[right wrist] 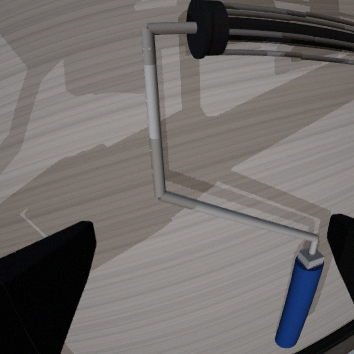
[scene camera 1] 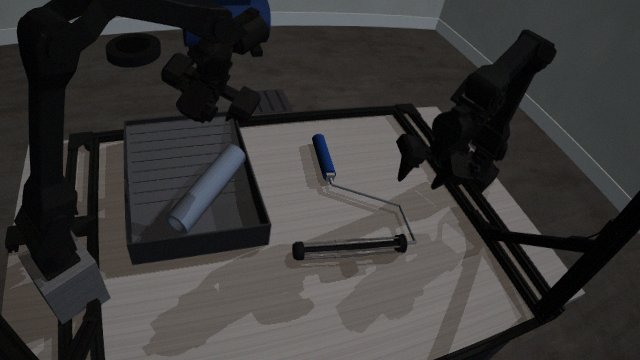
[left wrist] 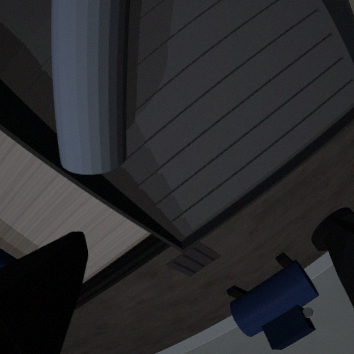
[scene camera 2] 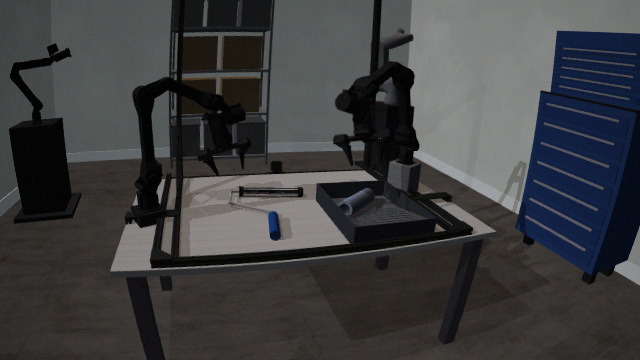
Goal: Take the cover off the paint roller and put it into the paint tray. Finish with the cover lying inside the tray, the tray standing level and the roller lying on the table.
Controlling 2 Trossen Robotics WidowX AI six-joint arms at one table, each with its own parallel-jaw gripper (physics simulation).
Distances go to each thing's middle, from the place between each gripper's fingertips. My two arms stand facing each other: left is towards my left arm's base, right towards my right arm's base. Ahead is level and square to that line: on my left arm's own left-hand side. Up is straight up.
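Left hand: 150 mm above the grey-blue roller cover (scene camera 1: 188, 209), 20 mm to the right of it, 70 mm past it. Dark paint tray (scene camera 1: 163, 157): 160 mm below my left hand, 20 mm behind it, 50 mm to the left of it.
My right gripper: 80 mm above the grey-blue roller cover, 200 mm short of it, 390 mm to the right of it. Dark paint tray: 90 mm below my right hand, 250 mm ahead of it, 420 mm to the left of it.
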